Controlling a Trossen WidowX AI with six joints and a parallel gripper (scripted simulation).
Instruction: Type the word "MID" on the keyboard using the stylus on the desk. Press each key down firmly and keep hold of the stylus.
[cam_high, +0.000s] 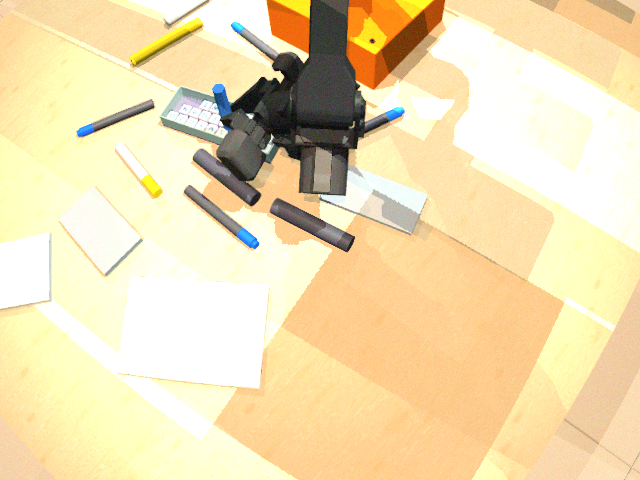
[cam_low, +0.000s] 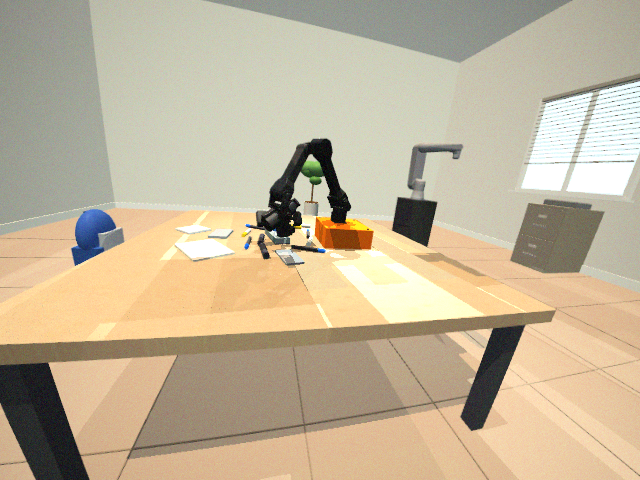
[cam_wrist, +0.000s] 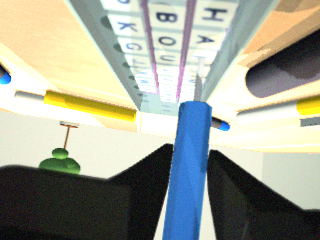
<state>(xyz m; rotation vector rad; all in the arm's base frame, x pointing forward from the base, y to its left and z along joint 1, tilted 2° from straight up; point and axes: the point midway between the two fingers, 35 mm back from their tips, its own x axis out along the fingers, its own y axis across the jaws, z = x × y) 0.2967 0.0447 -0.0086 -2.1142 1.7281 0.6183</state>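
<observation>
Right now my gripper tip is 10 mm above the blue stylus. From my gripper tip the other things lie so: yellow pen 250 mm to the right, 100 mm behind, 60 mm below; yellow-tipped pen 120 mm ahead, 80 mm to the right, 60 mm below.
</observation>
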